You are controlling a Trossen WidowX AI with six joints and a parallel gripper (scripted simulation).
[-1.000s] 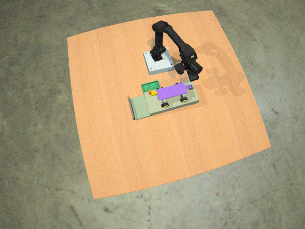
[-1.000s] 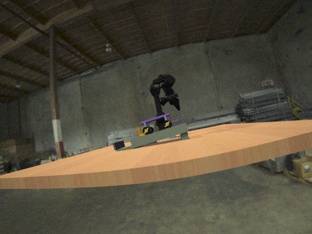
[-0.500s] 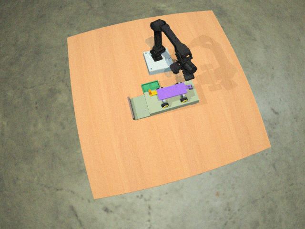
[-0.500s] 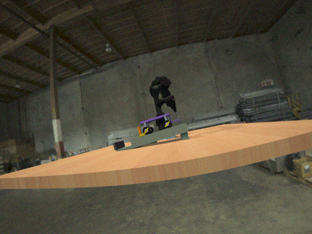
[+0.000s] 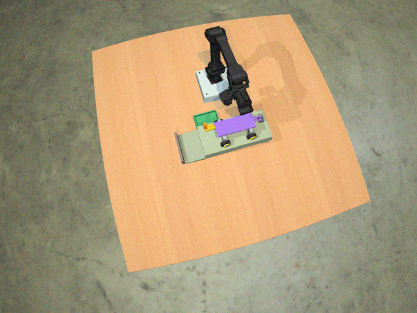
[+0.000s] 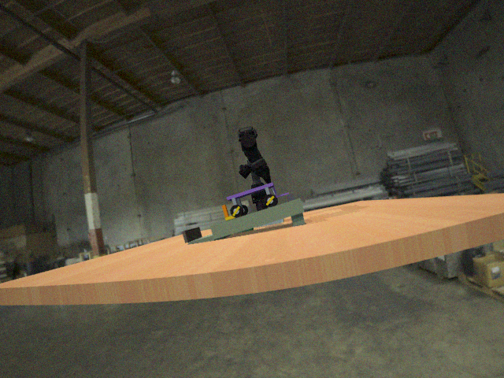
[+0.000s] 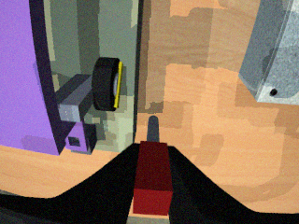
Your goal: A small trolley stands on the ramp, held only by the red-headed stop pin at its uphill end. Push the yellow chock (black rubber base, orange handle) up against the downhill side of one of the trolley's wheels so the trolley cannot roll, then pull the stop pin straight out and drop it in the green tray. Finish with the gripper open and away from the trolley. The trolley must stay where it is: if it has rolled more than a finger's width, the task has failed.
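Right now the green tray is 50 mm behind my gripper tip, 160 mm to the right of it and 180 mm below it. The rest, counted from my gripper tip: grey ramp 80 mm ahead, 80 mm to the right, 120 mm below; then purple trolley 80 mm ahead, 80 mm to the right, 60 mm below; then red-headed stop pin right at my gripper tip.
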